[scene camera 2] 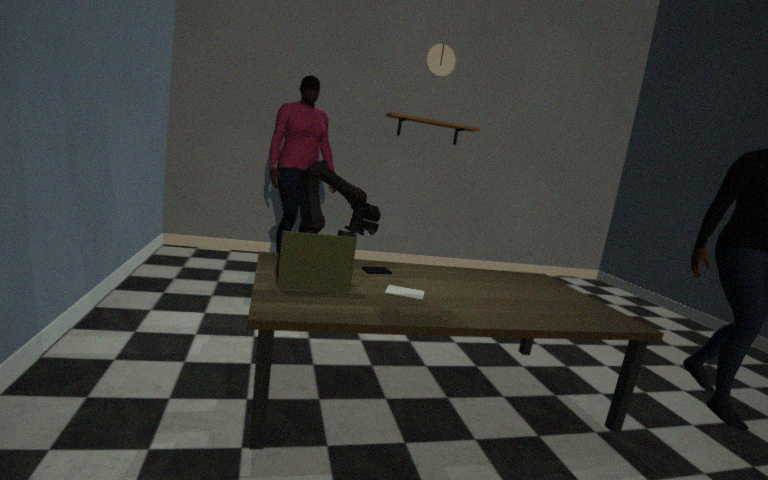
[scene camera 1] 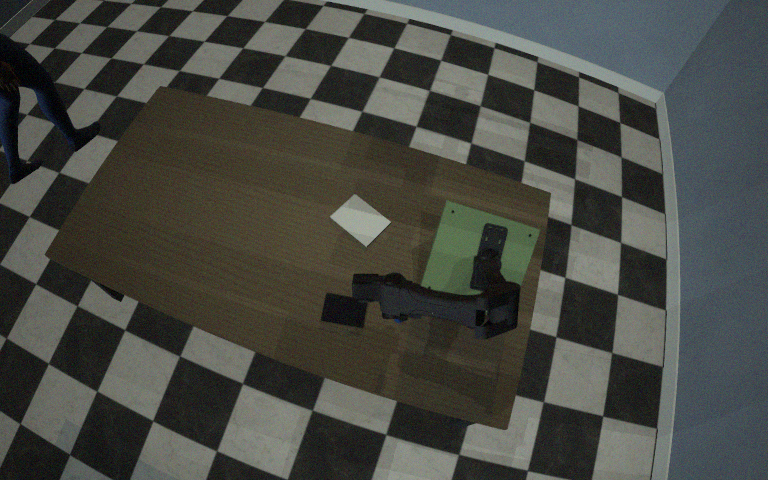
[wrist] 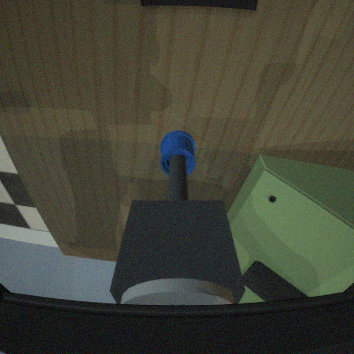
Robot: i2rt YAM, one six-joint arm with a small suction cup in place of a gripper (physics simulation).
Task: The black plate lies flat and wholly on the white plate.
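Frame: origin at the arm's base, x back, y down, z right, level; centimetres.
Seen in the pictures: hand at its tool point: (wrist: 177, 146); arm's base at its link origin: (scene camera 2: 310, 249) (scene camera 1: 488, 258).
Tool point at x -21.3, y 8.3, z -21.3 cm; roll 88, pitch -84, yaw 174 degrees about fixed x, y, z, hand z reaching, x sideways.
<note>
Offsets run from my tool point to a thing's top centre. Level surfaces: height alone.
The black plate @[dx -16.1, dy +4.8, dz +0.0 cm] (scene camera 1: 343, 310) (scene camera 2: 376, 270) (wrist: 200, 3) lies flat on the table; in the wrist view one edge of it shows at the top. The white plate @[dx -19.2, dy +5.2, dz +31.3 cm] (scene camera 1: 360, 220) (scene camera 2: 404, 292) lies flat on the table, apart from the black plate, and does not show in the wrist view. My gripper, a blue suction cup (scene camera 1: 398, 320) (wrist: 178, 145), is open and holds nothing. It hangs above bare wood, to the right of the black plate in the first scene view. In the second scene view the cup itself cannot be made out.
A green block (scene camera 1: 450, 243) (scene camera 2: 317, 262) (wrist: 320, 220) bears the arm's base at one end of the wooden table @[dy +5.8 cm] (scene camera 1: 215, 186) (scene camera 2: 481, 305). One person (scene camera 2: 300, 135) stands behind the table, another (scene camera 1: 48, 96) (scene camera 2: 741, 215) beyond its far end. A shelf (scene camera 2: 433, 121) hangs on the wall.
</note>
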